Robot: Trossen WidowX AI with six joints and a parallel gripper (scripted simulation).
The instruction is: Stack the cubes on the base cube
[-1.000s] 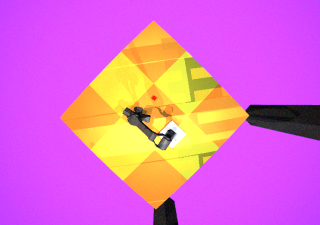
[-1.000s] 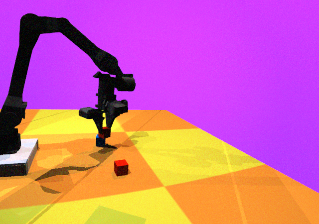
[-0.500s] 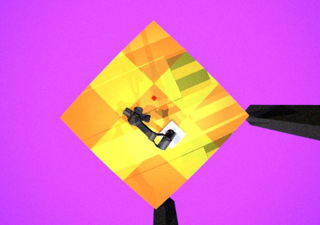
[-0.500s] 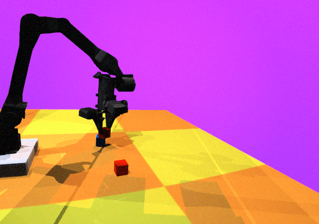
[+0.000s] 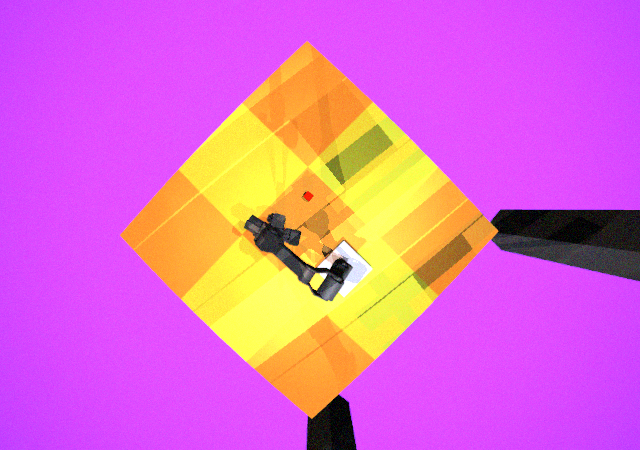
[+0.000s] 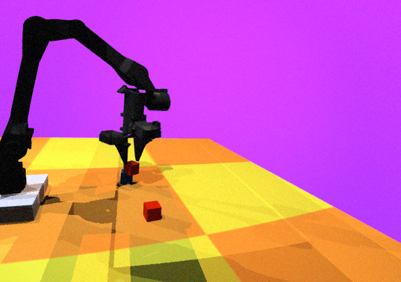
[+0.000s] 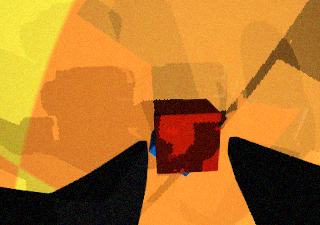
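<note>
My gripper tip is 5 cm above the blue base cube, 2 cm to the right of it and 1 cm past it. From my gripper tip the other things lie so: red cube (19 cm to the right, 5 cm below, 2 cm ahead).
</note>
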